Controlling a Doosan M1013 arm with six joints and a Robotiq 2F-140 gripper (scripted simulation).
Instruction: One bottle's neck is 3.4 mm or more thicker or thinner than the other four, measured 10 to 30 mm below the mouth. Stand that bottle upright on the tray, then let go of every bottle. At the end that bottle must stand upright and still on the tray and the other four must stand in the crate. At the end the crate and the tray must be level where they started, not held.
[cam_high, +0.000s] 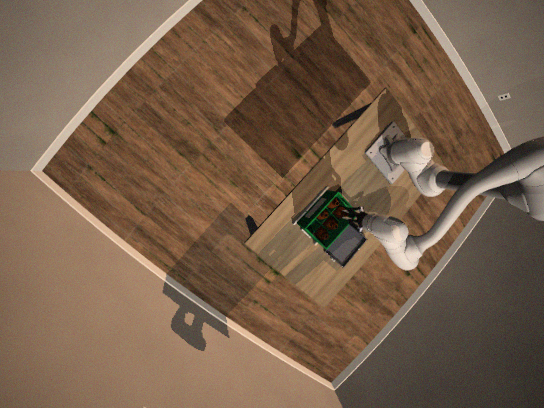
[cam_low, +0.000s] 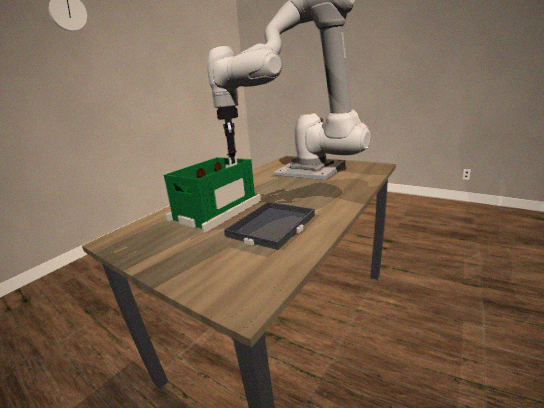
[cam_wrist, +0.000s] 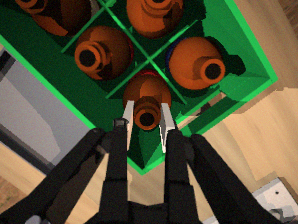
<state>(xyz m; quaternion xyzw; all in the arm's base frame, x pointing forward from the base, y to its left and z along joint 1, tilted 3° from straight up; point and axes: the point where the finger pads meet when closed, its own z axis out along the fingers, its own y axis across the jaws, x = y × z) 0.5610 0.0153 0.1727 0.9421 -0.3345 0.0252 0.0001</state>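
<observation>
My gripper is now 90 mm short of the green crate, 30 mm to the left of it and 90 mm above it. From my hand the other things lie so: dark grey tray (80 mm ahead, 240 mm to the left, 160 mm below).
</observation>
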